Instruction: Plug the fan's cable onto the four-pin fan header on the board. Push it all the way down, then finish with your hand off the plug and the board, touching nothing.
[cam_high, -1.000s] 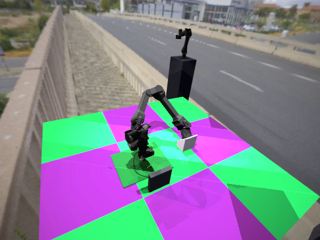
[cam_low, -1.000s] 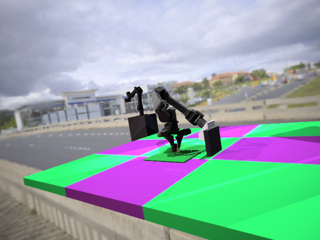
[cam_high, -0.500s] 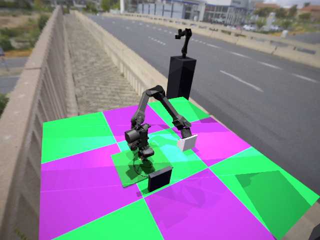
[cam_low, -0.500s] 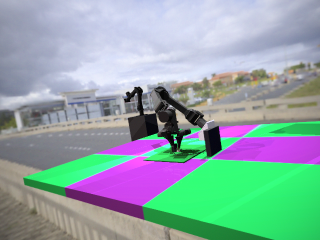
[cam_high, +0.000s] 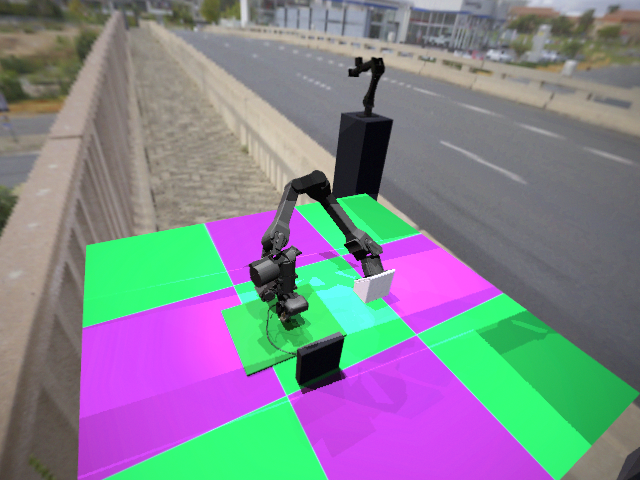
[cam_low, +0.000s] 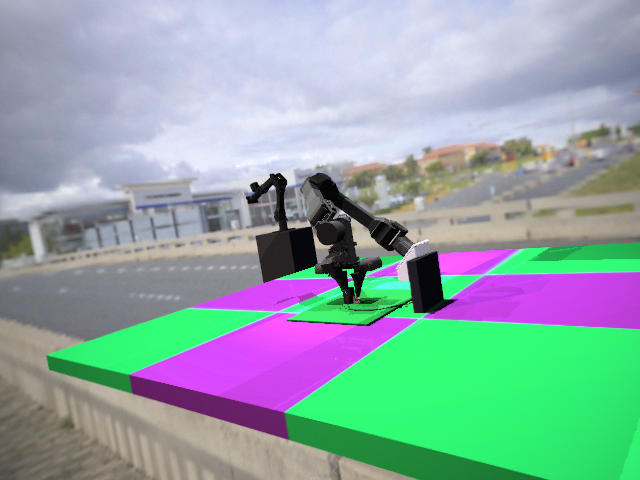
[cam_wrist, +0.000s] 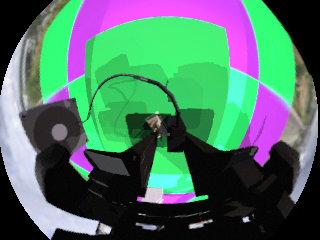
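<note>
My gripper tip is now 10 mm to the left of the dark plug, 10 mm below it and 10 mm short of it. Also, from my gripper tip: dark green board: 30 mm to the left, 30 mm below, 20 mm ahead; dark fan: 210 mm to the left, 40 mm above, 30 mm ahead.
</note>
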